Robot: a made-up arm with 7 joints. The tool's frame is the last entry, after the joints.
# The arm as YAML. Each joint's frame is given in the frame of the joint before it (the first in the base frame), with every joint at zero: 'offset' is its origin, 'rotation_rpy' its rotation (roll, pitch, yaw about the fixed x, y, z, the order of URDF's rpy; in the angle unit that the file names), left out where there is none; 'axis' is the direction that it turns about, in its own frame. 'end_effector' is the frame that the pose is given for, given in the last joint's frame.
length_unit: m
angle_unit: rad
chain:
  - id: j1
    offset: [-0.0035, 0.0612, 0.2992]
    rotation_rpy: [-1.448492, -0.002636, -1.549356]
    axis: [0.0, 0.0, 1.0]
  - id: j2
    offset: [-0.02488, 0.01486, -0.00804]
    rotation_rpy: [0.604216, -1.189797, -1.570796]
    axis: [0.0, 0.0, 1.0]
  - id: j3
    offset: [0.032, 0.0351, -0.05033]
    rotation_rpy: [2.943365, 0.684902, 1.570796]
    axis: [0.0, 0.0, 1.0]
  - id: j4
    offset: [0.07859, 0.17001, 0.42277]
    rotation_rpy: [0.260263, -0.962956, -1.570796]
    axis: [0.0, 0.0, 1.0]
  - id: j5
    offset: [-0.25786, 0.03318, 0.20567]
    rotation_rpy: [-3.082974, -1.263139, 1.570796]
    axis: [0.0, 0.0, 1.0]
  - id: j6
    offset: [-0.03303, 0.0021, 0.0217]
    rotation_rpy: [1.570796, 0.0, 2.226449]
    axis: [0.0, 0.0, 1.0]
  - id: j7
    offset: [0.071, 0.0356, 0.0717]
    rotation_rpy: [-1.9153, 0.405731, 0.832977]
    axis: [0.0, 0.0, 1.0]
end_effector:
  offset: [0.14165, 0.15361, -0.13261]
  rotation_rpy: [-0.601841, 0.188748, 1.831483]
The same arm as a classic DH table. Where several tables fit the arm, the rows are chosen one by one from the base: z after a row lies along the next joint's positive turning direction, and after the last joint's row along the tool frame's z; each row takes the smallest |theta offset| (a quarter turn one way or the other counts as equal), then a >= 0, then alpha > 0; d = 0 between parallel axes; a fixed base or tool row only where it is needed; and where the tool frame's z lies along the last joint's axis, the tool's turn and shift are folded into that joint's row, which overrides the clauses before.
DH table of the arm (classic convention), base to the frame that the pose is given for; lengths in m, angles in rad. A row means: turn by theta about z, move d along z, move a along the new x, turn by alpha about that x. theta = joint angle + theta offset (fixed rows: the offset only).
base (fixed): theta_offset -1.549; d 0.2995; a -0.0613; alpha -1.4485
j1: theta_offset 0.6368; d -0.0188; a -0.0111; alpha -1.2598
j2: theta_offset -1.4871; d -0.0499; a 0.0411; alpha 2.4331
j3: theta_offset -1.0205; d 0.2953; a 0.1272; alpha -0.9862
j4: theta_offset 1.4551; d 0.386; a 0.2553; alpha 1.8779
j5: theta_offset 0.6743; d 0.0731; a -0.0218; alpha -1.5708
j6: theta_offset 0.9737; d 0.0342; a -0.0694; alpha 1.8863
j7: theta_offset -1.1486; d 0.0208; a 0.1545; alpha -0.6272
tool (fixed): theta_offset 0.3254; d -0.2398; a 0; alpha 0

